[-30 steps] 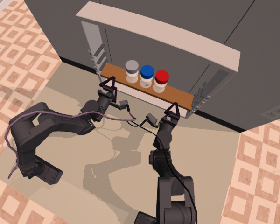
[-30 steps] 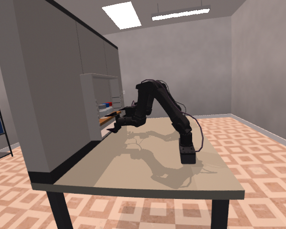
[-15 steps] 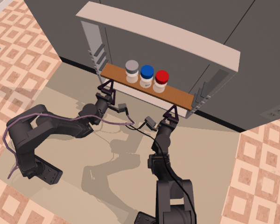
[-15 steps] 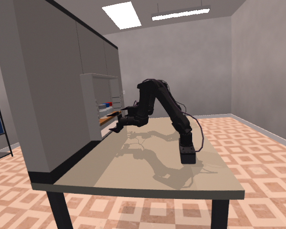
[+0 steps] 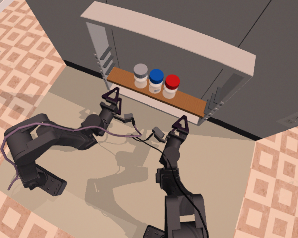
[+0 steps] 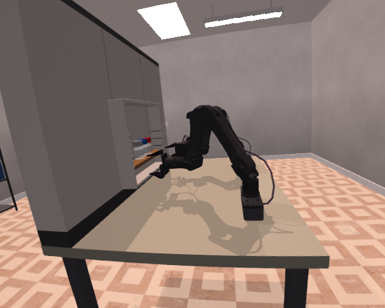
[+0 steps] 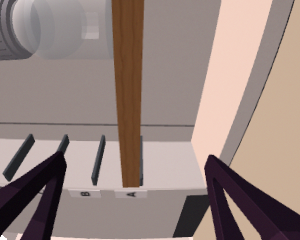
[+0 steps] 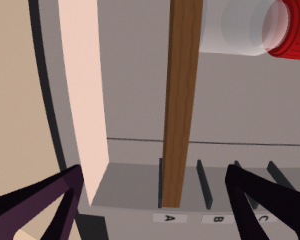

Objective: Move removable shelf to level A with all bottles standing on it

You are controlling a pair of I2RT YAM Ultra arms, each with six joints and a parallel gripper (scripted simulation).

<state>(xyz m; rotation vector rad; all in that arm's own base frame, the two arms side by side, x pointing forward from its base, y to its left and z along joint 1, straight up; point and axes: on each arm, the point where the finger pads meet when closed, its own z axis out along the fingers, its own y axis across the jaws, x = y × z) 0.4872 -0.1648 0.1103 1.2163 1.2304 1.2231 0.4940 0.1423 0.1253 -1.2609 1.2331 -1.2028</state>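
The grey-capped bottle is 8 cm ahead of my left hand, 7 cm to the right of it and 6 cm above it. Also, from my left hand: blue-capped bottle: 9 cm ahead, 14 cm to the right, 6 cm above; shelf: 8 cm ahead, 15 cm to the right, 1 cm above; white wall rack: 8 cm ahead, 15 cm to the right, 12 cm above.
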